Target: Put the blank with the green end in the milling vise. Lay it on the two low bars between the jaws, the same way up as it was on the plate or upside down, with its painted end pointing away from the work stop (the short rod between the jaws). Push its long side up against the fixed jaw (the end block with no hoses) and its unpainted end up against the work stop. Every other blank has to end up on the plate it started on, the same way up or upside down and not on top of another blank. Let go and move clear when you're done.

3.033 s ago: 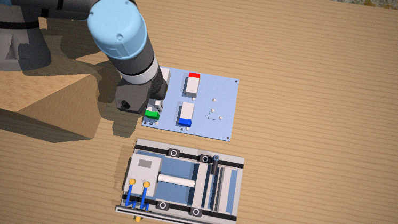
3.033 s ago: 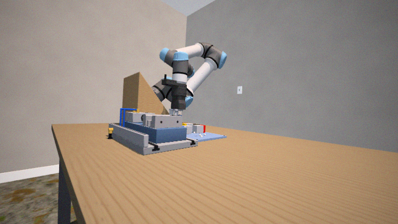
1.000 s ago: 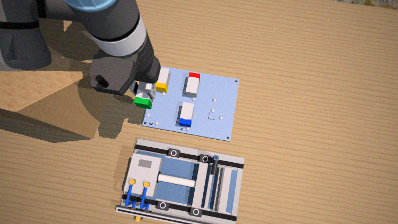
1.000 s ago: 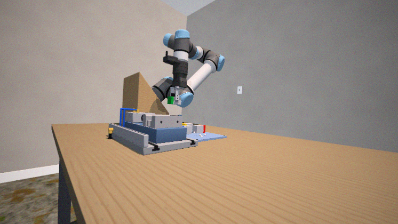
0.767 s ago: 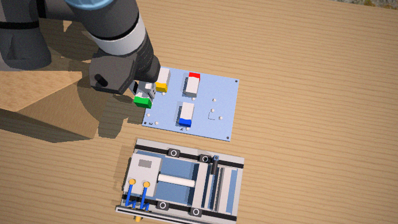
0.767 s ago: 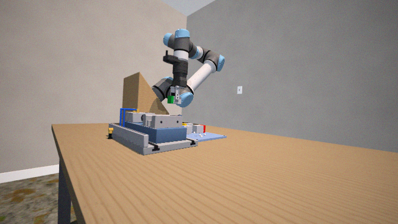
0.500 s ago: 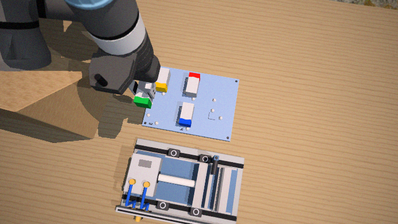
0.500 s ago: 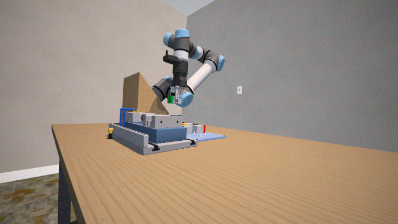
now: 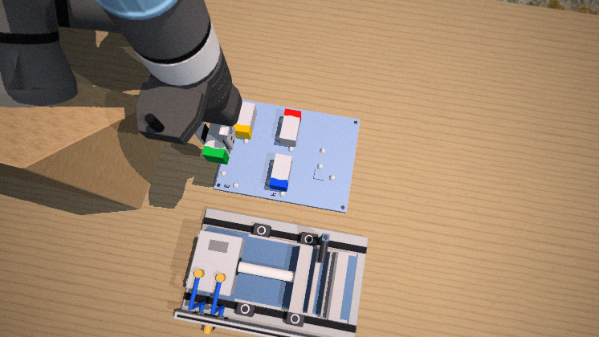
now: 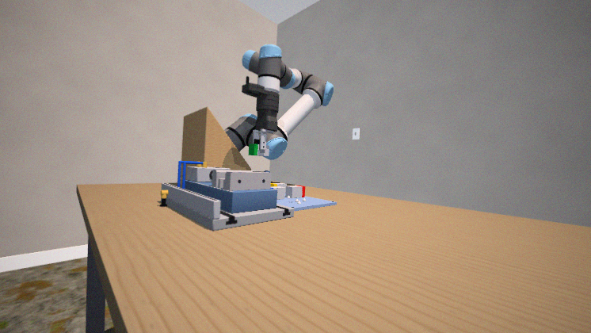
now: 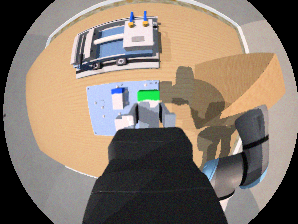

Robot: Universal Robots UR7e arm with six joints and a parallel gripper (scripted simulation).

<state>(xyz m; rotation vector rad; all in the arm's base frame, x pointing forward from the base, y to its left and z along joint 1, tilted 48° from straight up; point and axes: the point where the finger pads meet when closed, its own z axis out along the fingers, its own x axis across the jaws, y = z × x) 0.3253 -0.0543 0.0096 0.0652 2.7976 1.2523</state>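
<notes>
Right now my hand is 2 cm above the green-ended blank. Also, from my hand: yellow-ended blank: 9 cm to the left, 15 cm below; then red-ended blank: 9 cm ahead, 9 cm to the left, 15 cm below; then blue-ended blank: 9 cm ahead, 15 cm below.
</notes>
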